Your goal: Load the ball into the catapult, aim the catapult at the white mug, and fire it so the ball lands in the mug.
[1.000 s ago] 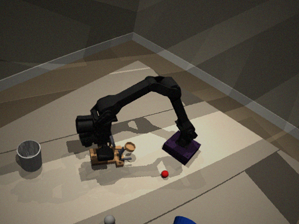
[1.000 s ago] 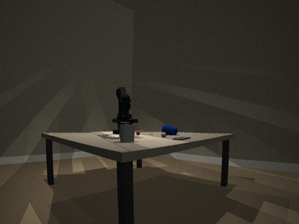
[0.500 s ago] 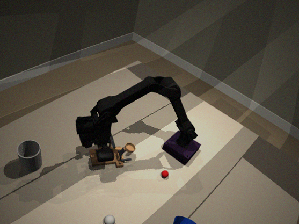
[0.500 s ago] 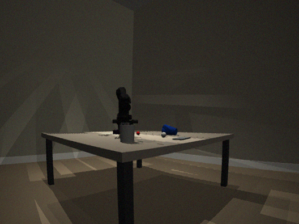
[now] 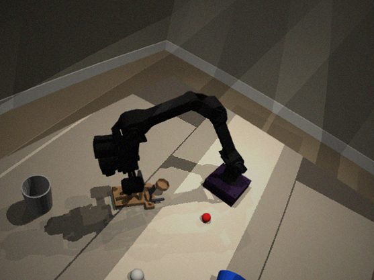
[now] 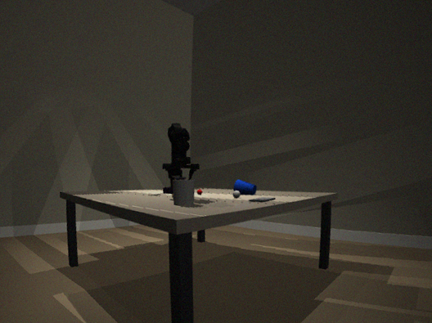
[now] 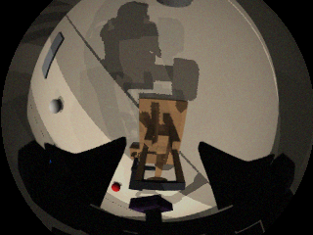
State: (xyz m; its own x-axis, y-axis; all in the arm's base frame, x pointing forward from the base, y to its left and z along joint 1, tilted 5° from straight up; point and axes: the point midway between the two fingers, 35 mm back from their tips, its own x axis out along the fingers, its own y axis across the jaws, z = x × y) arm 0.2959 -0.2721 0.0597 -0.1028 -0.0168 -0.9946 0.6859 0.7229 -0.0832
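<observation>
Now: the red ball 9 cm behind my gripper tip, 28 cm to the left of it and 6 cm below it. The rest, counted from my gripper tip: white mug (20 cm ahead, 20 cm to the right, 5 cm below); then wooden catapult (4 cm behind, 6 cm to the left, 3 cm below); then flat dark slab (40 cm ahead, 14 cm to the left, 7 cm below).
</observation>
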